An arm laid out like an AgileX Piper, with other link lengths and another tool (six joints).
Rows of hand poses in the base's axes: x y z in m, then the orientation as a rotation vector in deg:
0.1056, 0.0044, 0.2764, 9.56, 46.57, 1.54
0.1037, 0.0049, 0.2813, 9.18, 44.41, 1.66
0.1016, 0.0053, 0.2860, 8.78, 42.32, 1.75
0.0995, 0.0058, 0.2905, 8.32, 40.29, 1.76
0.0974, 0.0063, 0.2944, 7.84, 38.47, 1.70
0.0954, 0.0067, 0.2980, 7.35, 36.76, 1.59
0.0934, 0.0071, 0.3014, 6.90, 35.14, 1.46
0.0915, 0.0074, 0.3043, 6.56, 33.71, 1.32
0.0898, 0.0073, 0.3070, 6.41, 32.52, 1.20
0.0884, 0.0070, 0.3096, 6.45, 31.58, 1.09
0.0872, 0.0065, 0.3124, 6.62, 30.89, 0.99
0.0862, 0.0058, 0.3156, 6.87, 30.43, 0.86
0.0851, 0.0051, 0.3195, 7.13, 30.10, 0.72
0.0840, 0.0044, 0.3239, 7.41, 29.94, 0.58
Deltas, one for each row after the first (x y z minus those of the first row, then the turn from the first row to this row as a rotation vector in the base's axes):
-0.0019, 0.0005, 0.0049, -0.31, -2.17, 0.07
-0.0040, 0.0009, 0.0096, -0.65, -4.27, 0.14
-0.0061, 0.0014, 0.0141, -1.08, -6.31, 0.16
-0.0082, 0.0019, 0.0180, -1.55, -8.13, 0.14
-0.0102, 0.0023, 0.0216, -2.05, -9.84, 0.09
-0.0122, 0.0027, 0.0250, -2.51, -11.46, 0.01
-0.0141, 0.0030, 0.0279, -2.89, -12.89, -0.10
-0.0158, 0.0029, 0.0306, -3.08, -14.07, -0.25
-0.0172, 0.0026, 0.0332, -3.09, -14.99, -0.44
-0.0184, 0.0021, 0.0360, -2.98, -15.67, -0.66
-0.0194, 0.0014, 0.0392, -2.80, -16.11, -0.91
-0.0205, 0.0007, 0.0431, -2.62, -16.42, -1.17
-0.0216, 0.0000, 0.0475, -2.42, -16.56, -1.42

